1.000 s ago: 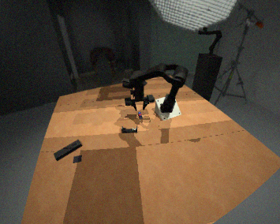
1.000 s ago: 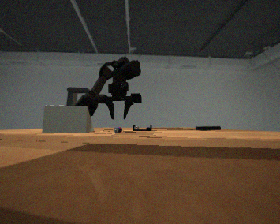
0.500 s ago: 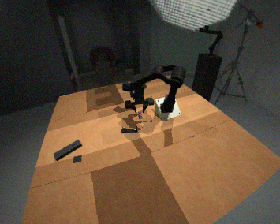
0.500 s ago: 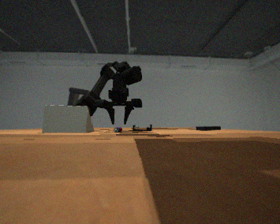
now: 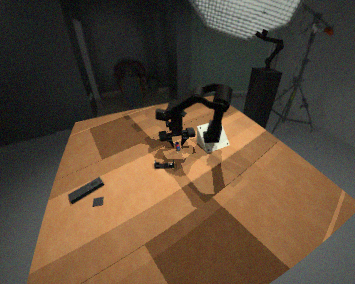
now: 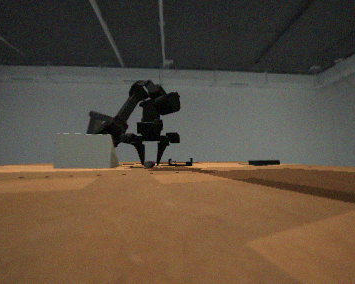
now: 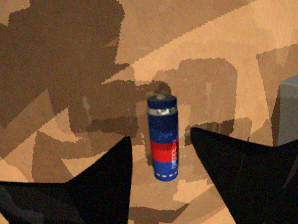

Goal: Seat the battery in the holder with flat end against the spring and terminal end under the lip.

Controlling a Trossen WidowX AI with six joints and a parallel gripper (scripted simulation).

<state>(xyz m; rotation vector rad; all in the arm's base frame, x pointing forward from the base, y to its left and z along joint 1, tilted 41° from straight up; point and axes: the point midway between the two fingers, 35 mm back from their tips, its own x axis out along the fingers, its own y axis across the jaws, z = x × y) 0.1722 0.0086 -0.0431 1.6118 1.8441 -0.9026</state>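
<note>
The battery lies right at my gripper tip. Also, from my gripper tip: small black square: 410 mm ahead, 260 mm to the left, 10 mm below; long black bar: 470 mm ahead, 190 mm to the left, 10 mm above.
</note>
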